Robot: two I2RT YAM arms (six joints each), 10 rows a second.
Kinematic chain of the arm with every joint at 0, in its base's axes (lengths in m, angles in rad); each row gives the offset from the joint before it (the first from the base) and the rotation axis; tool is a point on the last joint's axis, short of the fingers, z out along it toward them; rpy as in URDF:
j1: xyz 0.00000 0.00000 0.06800 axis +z
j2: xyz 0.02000 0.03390 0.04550 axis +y
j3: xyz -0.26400 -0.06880 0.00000 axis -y
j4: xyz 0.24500 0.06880 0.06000 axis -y
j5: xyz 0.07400 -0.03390 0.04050 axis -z
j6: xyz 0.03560 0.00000 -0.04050 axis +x
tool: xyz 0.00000 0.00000 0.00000 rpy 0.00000 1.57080 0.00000
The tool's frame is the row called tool.
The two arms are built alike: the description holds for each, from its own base.
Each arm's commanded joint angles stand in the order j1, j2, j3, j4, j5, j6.
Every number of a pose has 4 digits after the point. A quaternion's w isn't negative.
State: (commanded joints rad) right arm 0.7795 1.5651 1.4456 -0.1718 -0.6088 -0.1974; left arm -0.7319 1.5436 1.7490 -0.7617 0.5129 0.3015
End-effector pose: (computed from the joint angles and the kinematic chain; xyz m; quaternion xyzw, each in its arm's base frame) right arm 0.2473 0.2730 0.3782 -0.5172 0.5919 0.3938 0.4766; left arm 0.2335 -0.2333 0.4307 0.5248 0.6743 -0.3169 0.4117
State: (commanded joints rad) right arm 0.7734 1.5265 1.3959 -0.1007 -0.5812 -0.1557; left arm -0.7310 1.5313 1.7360 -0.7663 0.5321 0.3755
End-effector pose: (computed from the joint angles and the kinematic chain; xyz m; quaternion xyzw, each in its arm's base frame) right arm 0.2440 0.2655 0.3810 -0.4955 0.5918 0.3948 0.4983; left arm 0.2306 -0.2310 0.4301 0.5519 0.6518 -0.3090 0.4184
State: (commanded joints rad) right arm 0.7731 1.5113 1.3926 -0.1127 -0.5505 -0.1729; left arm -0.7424 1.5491 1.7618 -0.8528 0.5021 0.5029
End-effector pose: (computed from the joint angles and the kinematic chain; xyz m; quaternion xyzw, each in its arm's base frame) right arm 0.2420 0.2621 0.3837 -0.4939 0.5948 0.3802 0.5077; left arm 0.2282 -0.2327 0.4250 0.5954 0.6382 -0.2723 0.4050
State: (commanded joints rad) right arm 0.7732 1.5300 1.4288 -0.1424 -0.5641 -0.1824; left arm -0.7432 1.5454 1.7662 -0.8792 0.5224 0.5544
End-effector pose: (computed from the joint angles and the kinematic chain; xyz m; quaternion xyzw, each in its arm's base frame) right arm 0.2444 0.2651 0.3871 -0.5002 0.5931 0.3820 0.5022; left arm 0.2252 -0.2311 0.4255 0.6147 0.6223 -0.2709 0.4018
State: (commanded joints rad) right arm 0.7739 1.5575 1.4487 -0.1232 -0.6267 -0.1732; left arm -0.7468 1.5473 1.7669 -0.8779 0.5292 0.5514
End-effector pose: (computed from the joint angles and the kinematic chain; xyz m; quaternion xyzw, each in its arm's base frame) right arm 0.2476 0.2712 0.3869 -0.5104 0.5767 0.4055 0.4924; left arm 0.2246 -0.2324 0.4253 0.6155 0.6206 -0.2751 0.4003
